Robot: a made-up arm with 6 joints. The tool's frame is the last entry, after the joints. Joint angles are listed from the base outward.
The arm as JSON. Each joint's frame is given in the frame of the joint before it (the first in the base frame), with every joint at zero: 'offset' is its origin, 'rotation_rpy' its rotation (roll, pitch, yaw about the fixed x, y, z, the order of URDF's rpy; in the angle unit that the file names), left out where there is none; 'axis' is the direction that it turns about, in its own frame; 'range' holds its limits. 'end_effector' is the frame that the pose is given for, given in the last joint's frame.
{
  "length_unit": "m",
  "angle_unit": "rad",
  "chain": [
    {
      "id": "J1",
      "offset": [
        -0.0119,
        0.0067,
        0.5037
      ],
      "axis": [
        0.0,
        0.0,
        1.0
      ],
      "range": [
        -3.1,
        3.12
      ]
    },
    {
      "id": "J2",
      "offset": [
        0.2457,
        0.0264,
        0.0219
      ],
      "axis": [
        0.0,
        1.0,
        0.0
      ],
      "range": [
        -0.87,
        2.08
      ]
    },
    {
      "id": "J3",
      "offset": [
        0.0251,
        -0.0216,
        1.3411
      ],
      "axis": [
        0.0,
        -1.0,
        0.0
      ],
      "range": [
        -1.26,
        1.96
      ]
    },
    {
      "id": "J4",
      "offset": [
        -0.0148,
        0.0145,
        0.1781
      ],
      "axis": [
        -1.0,
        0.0,
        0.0
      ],
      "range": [
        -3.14,
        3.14
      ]
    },
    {
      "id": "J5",
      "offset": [
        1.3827,
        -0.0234,
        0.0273
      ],
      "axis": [
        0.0,
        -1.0,
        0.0
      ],
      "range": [
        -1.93,
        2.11
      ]
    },
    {
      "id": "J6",
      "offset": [
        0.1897,
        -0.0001,
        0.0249
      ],
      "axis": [
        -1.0,
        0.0,
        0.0
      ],
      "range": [
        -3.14,
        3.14
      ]
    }
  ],
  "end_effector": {
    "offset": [
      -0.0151,
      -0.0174,
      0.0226
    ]
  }
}
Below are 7 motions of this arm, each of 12 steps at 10 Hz.
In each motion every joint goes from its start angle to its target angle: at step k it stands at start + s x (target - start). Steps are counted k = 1, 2, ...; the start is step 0. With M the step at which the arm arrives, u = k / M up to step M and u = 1 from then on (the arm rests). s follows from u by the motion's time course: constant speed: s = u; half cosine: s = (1 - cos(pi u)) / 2; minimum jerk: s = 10 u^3 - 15 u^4 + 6 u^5.
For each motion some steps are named. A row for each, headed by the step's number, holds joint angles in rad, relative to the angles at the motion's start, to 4 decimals.
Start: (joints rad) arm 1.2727 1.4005 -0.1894 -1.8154 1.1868 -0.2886
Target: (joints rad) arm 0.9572 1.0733 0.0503 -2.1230 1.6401 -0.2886
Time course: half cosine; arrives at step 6
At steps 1, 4, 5, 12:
1: -0.0211 -0.0219 0.0161 -0.0206 0.0304 0.0000
4: -0.2366 -0.2454 0.1798 -0.2307 0.3400 0.0000
5: -0.2944 -0.3053 0.2236 -0.2870 0.4229 0.0000
12: -0.3155 -0.3272 0.2397 -0.3076 0.4533 0.0000

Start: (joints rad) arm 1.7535 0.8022 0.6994 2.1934 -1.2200 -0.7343
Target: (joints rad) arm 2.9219 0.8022 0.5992 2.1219 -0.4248 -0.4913
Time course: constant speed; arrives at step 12
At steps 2, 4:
2: 0.1947 0.0000 -0.0167 -0.0119 0.1325 0.0405
4: 0.3895 0.0000 -0.0334 -0.0238 0.2651 0.0810

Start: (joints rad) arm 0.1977 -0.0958 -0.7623 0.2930 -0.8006 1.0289
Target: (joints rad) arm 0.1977 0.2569 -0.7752 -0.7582 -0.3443 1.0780
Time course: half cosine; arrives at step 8
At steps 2, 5, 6, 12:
2: 0.0000 0.0517 -0.0019 -0.1539 0.0668 0.0072
5: 0.0000 0.2438 -0.0089 -0.7267 0.3155 0.0339
6: 0.0000 0.3010 -0.0110 -0.8973 0.3895 0.0419
12: 0.0000 0.3527 -0.0129 -1.0512 0.4563 0.0491

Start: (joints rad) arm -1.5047 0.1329 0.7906 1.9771 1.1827 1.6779
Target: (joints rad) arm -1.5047 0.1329 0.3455 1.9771 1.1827 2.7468
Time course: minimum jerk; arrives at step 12
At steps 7, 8, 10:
7: 0.0000 0.0000 -0.2908 0.0000 0.0000 0.6984
8: 0.0000 0.0000 -0.3517 0.0000 0.0000 0.8446
10: 0.0000 0.0000 -0.4293 0.0000 0.0000 1.0310

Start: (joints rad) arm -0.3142 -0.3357 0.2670 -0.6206 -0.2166 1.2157
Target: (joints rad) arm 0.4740 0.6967 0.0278 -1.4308 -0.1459 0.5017
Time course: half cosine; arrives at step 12
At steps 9, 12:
9: 0.6728 0.8812 -0.2042 -0.6915 0.0603 -0.6094
12: 0.7882 1.0324 -0.2392 -0.8102 0.0707 -0.7140

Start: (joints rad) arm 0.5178 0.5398 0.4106 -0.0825 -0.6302 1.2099
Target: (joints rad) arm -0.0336 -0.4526 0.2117 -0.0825 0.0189 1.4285
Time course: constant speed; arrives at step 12
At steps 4, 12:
4: -0.1838 -0.3308 -0.0663 0.0000 0.2164 0.0729
12: -0.5514 -0.9924 -0.1989 0.0000 0.6491 0.2186

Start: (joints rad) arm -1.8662 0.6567 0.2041 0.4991 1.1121 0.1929
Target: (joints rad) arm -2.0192 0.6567 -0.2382 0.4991 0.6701 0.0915
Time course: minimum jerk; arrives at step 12
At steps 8, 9, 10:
8: -0.1209 0.0000 -0.3495 0.0000 -0.3492 -0.0801
9: -0.1372 0.0000 -0.3965 0.0000 -0.3962 -0.0909
10: -0.1476 0.0000 -0.4266 0.0000 -0.4263 -0.0978

